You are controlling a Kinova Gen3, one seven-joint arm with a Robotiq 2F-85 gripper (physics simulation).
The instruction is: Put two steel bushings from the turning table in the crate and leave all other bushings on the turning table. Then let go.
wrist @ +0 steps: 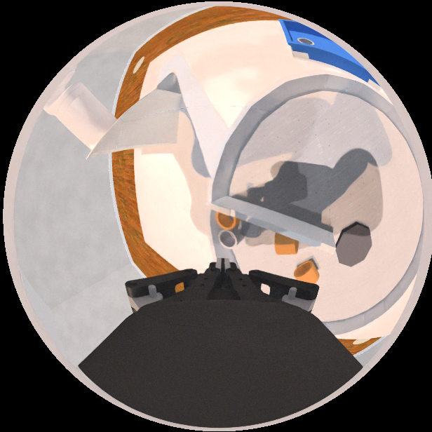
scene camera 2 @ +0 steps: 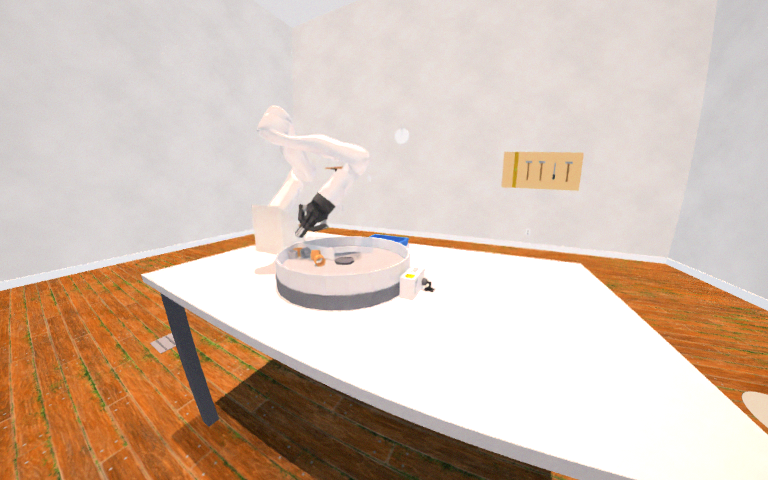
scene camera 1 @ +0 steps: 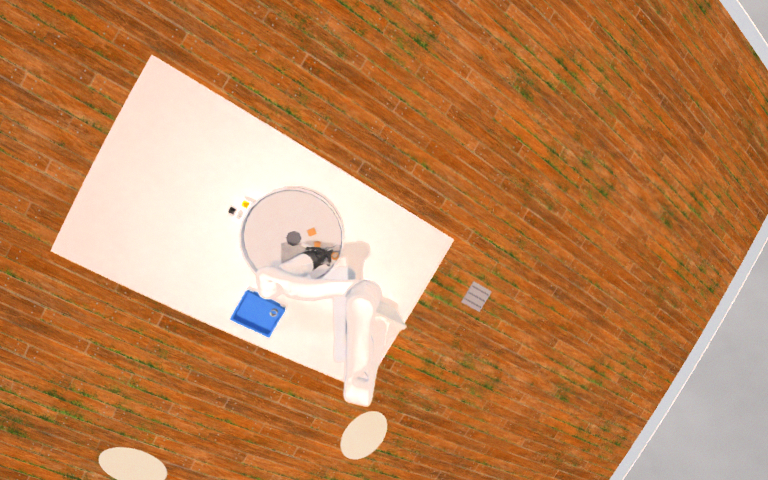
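Where they show: gripper, fingertip midpoint: (scene camera 2: pixel 297 237) (scene camera 1: pixel 331 249); arm's base, origin of the base link: (scene camera 2: pixel 275 214) (scene camera 1: pixel 377 321).
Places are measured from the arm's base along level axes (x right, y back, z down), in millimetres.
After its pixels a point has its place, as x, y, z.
Observation:
My gripper (scene camera 2: pixel 300 231) @(169, -323, 39) (wrist: pixel 222 265) is shut and empty, tilted above the rim of the turning table (scene camera 1: pixel 242 232) @(35, -663, 102) (scene camera 2: pixel 339 283) @(293, -590, 98) (wrist: pixel 325 83). One steel bushing (wrist: pixel 220 240) stands on the turning table at its rim, just beyond the fingertips in the wrist view, beside an orange bushing (wrist: pixel 218 221). Two more orange bushings (wrist: pixel 286 245) (wrist: pixel 307 272) lie farther in, between the bar and the near rim. The blue crate (scene camera 1: pixel 249 318) @(-309, -463, 164) (scene camera 2: pixel 396 240) @(-322, -470, 138) (wrist: pixel 340 58) holds one steel bushing (scene camera 1: pixel 270 312) @(-231, -397, 142) (wrist: pixel 299 40) in its corner nearest the arm's base.
A grey deflector bar (wrist: pixel 280 221) crosses the turning table from the rim to near its dark hub (scene camera 1: pixel 293 237) @(121, -479, 108) (scene camera 2: pixel 344 260) @(124, -481, 108) (wrist: pixel 354 245). A white control box (scene camera 2: pixel 411 283) @(161, -723, 123) with a yellow label and a black knob sits at the turning table's outer side.

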